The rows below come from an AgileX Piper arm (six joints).
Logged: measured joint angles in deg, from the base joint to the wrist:
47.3 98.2 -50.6 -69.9 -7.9 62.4
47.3 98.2 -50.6 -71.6 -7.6 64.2
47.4 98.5 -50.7 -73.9 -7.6 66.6
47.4 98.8 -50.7 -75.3 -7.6 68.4
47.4 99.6 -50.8 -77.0 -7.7 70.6
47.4 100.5 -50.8 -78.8 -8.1 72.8
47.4 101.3 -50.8 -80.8 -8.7 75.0
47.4 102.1 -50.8 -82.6 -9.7 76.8
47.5 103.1 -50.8 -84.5 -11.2 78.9
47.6 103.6 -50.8 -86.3 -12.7 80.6
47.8 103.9 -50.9 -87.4 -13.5 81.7
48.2 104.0 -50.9 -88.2 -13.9 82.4
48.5 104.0 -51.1 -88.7 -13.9 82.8
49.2 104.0 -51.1 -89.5 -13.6 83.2
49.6 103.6 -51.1 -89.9 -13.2 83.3
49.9 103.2 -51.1 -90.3 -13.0 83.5
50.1 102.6 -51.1 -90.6 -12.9 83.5
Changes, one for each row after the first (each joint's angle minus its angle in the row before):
0.0 0.0 0.0 -1.7 0.3 1.8
0.1 0.3 -0.1 -2.3 0.0 2.4
0.0 0.3 0.0 -1.4 0.0 1.8
0.0 0.8 -0.1 -1.7 -0.1 2.2
0.0 0.9 0.0 -1.8 -0.4 2.2
0.0 0.8 0.0 -2.0 -0.6 2.2
0.0 0.8 0.0 -1.8 -1.0 1.8
0.1 1.0 0.0 -1.9 -1.5 2.1
0.1 0.5 0.0 -1.8 -1.5 1.7
0.2 0.3 -0.1 -1.1 -0.8 1.1
0.4 0.1 0.0 -0.8 -0.4 0.7
0.3 0.0 -0.2 -0.5 0.0 0.4
0.7 0.0 0.0 -0.8 0.3 0.4
0.4 -0.4 0.0 -0.4 0.4 0.1
0.3 -0.4 0.0 -0.4 0.2 0.2
0.2 -0.6 0.0 -0.3 0.1 0.0

